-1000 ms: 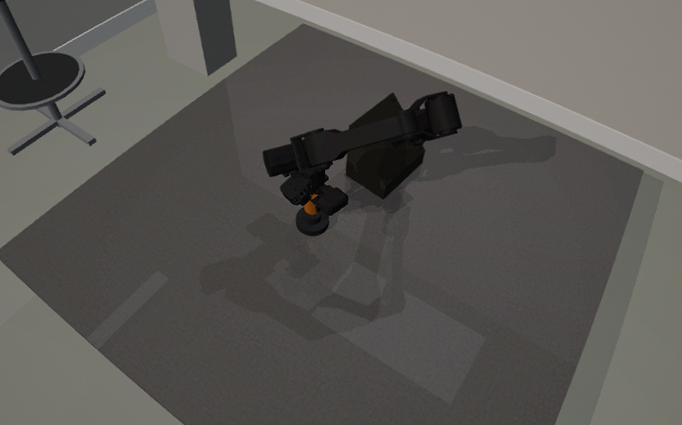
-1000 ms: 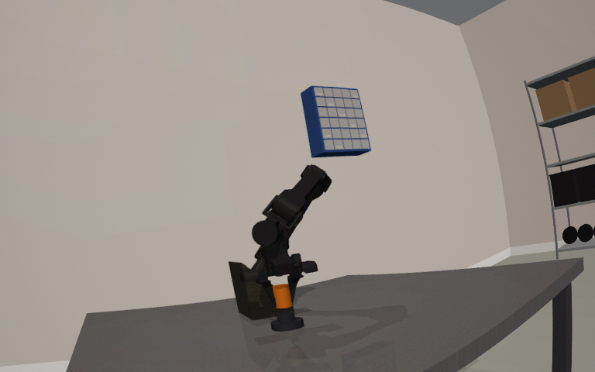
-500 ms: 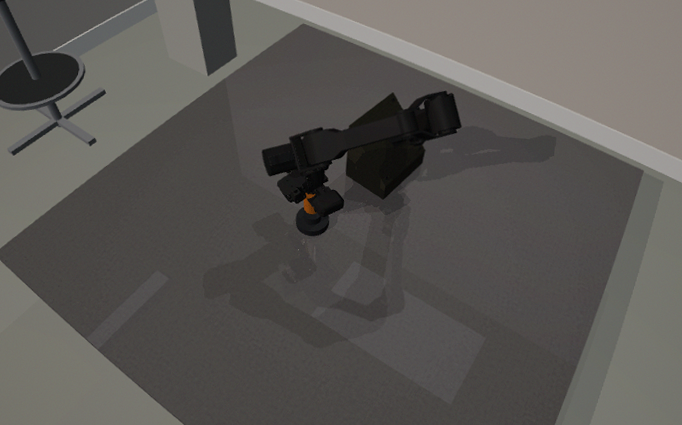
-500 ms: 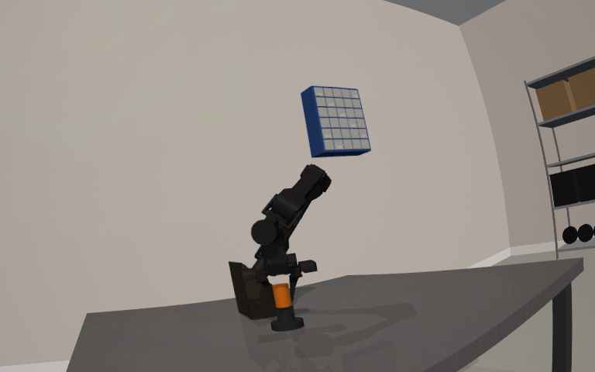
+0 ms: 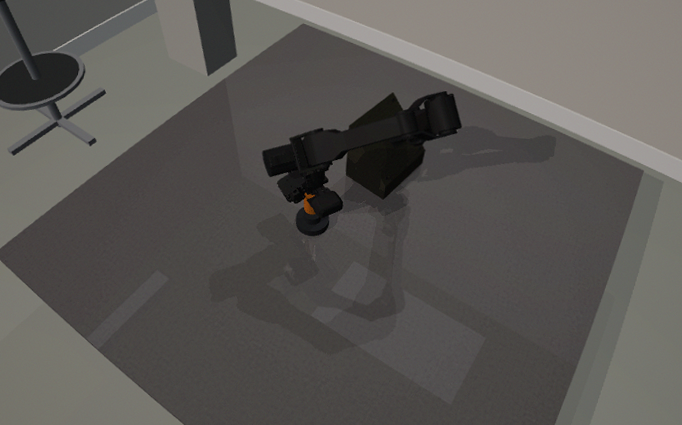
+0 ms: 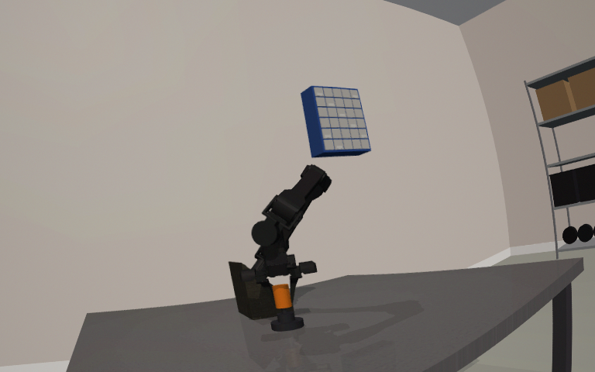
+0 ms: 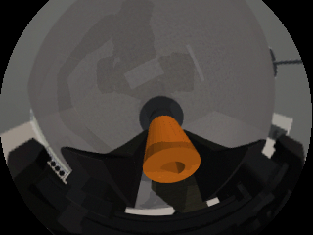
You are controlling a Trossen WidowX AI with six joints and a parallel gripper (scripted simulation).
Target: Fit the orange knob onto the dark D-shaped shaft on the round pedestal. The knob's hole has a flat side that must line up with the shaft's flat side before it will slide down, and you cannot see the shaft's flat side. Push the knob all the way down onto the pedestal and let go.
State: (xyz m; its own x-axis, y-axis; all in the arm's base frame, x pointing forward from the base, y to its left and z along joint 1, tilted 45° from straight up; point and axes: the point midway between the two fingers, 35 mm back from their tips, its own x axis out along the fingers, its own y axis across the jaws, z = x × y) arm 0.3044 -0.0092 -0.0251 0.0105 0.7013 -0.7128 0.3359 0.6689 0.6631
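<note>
The orange knob is 2 cm above my gripper tip. Round my gripper tip: pedestal: 4 cm below.
</note>
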